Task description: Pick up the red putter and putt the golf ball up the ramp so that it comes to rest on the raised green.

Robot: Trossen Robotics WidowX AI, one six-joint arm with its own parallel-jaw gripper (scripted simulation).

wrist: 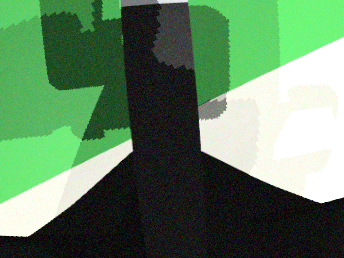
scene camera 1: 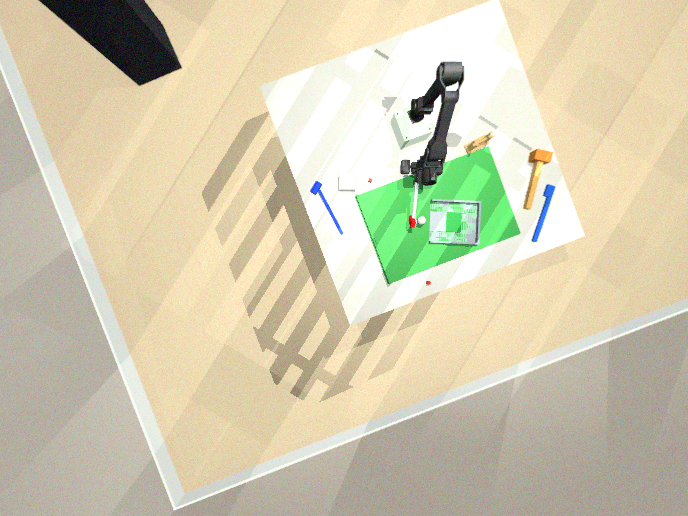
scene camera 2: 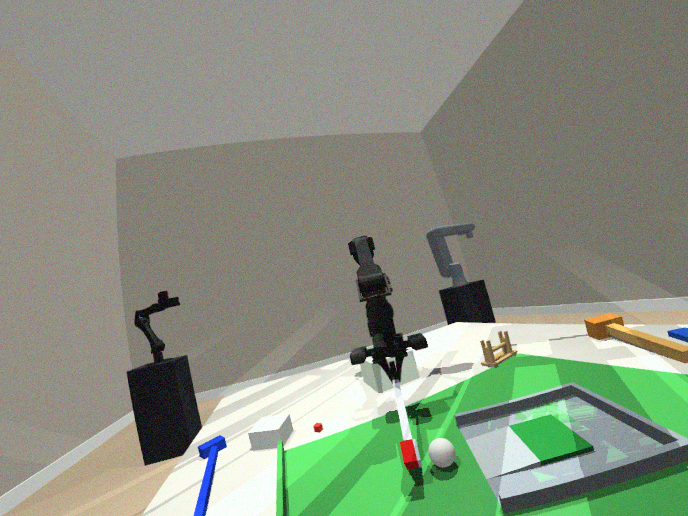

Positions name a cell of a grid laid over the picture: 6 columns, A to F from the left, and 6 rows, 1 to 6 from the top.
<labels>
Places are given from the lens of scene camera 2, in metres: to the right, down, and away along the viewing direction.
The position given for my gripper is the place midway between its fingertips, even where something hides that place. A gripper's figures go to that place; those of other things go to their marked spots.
my gripper (scene camera 2: D5): 0.13, 0.31, 0.59
white block (scene camera 2: C6): -0.19, 0.42, 0.54
</labels>
